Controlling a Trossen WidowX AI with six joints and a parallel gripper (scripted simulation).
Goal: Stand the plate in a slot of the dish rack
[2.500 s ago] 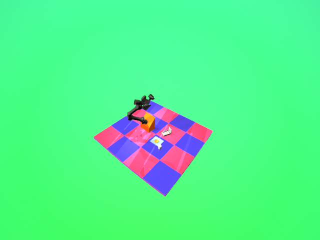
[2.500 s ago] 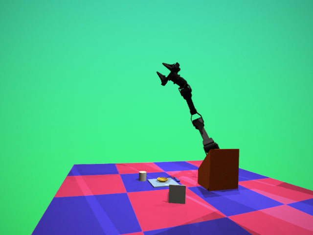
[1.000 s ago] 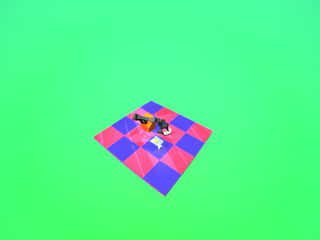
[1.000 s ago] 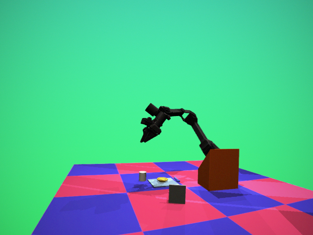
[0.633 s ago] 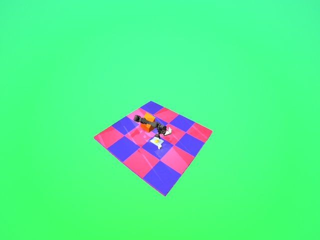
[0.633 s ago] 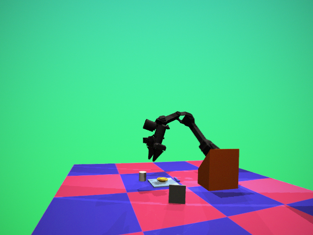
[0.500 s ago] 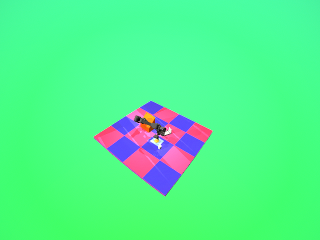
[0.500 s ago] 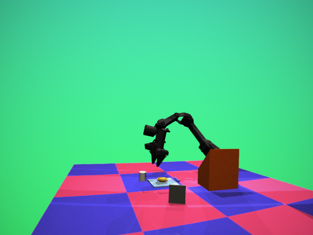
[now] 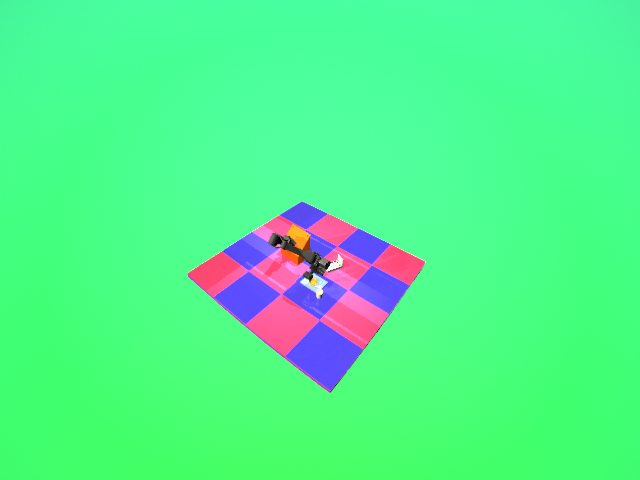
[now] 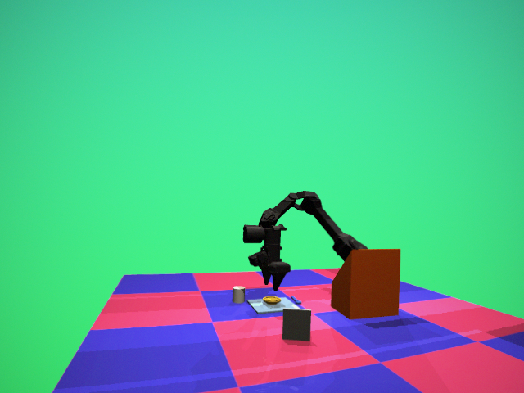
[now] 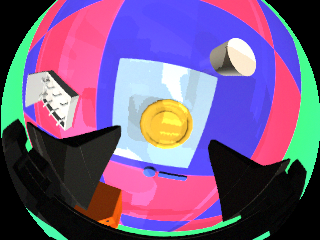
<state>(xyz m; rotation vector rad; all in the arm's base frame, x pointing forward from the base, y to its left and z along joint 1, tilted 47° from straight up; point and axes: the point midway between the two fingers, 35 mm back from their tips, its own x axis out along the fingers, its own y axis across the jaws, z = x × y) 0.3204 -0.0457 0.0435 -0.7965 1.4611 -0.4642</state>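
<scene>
The plate is 40 mm below my gripper tip and 10 mm behind it. From my gripper tip the other things lie so: cup 110 mm ahead, 50 mm to the right, 40 mm below; then pale blue mat 60 mm below, 10 mm to the left, 10 mm behind; then blue utensil 100 mm behind, 60 mm below, 30 mm to the right.
</scene>
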